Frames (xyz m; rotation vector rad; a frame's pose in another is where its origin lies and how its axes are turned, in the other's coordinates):
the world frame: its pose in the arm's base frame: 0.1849 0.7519 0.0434 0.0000 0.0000 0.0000
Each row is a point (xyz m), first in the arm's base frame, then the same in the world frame.
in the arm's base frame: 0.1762 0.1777 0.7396
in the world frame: -0.0087 -0.5742 0.6962
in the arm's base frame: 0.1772 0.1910 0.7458
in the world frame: -0.0077 -0.5609 0.7024
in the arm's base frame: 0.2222 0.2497 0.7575
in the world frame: 0.0373 -0.5022 0.7141
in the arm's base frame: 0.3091 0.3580 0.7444
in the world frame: 0.1242 -0.3939 0.7010
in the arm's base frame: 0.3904 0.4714 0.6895
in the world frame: 0.2055 -0.2805 0.6461
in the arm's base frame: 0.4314 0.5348 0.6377
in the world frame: 0.2465 -0.2171 0.5943
